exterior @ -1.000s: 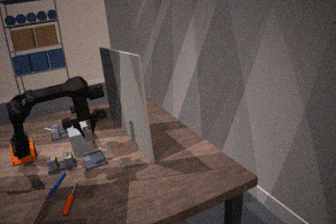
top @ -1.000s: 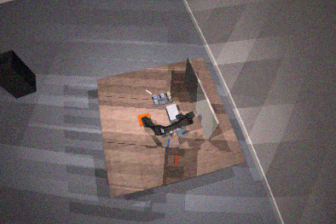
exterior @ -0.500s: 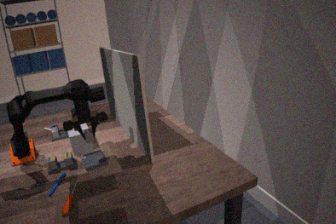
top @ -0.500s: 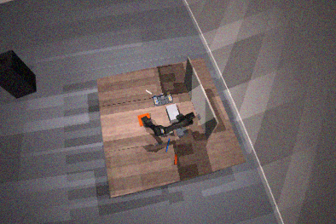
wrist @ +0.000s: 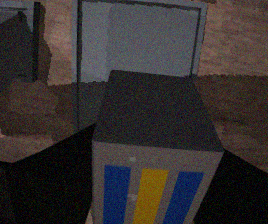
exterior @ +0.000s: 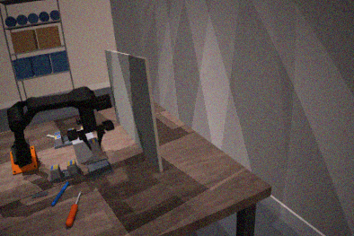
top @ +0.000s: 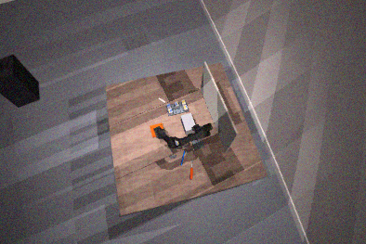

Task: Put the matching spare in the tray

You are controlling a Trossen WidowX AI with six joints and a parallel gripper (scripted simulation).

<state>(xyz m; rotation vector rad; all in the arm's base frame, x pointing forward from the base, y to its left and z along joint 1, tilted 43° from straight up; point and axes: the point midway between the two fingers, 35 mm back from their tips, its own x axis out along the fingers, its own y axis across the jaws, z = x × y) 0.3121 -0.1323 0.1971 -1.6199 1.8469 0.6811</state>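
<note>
Right now my gripper tip is 9 cm above the dark-rimmed tray. Round my gripper tip: upright panel (23 cm ahead, 16 cm to the left, 13 cm above); then grey spare block (3 cm above).
</note>
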